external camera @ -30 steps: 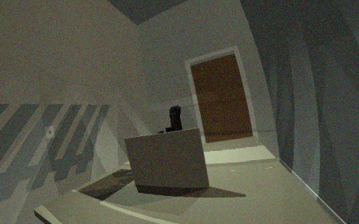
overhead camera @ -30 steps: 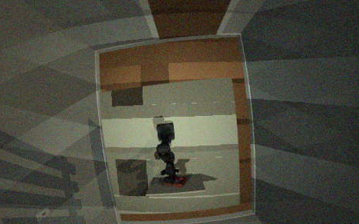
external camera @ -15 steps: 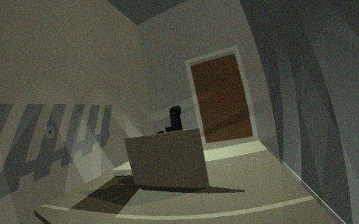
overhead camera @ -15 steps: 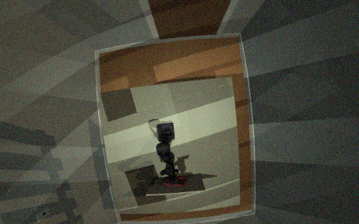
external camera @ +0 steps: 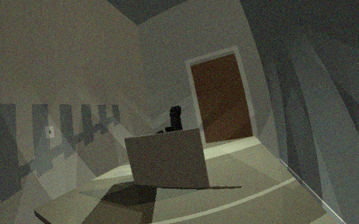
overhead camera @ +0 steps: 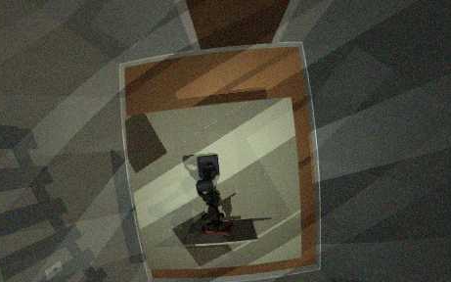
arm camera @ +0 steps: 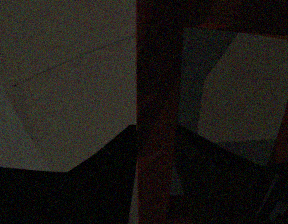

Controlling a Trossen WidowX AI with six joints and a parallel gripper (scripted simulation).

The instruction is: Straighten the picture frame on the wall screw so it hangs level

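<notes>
My gripper tip is now 10 mm short of the picture frame, 20 mm to the right of it and 50 mm above it. From my gripper tip the other things lie so: wall panel (20 mm ahead, 20 mm to the left, 60 mm below).
</notes>
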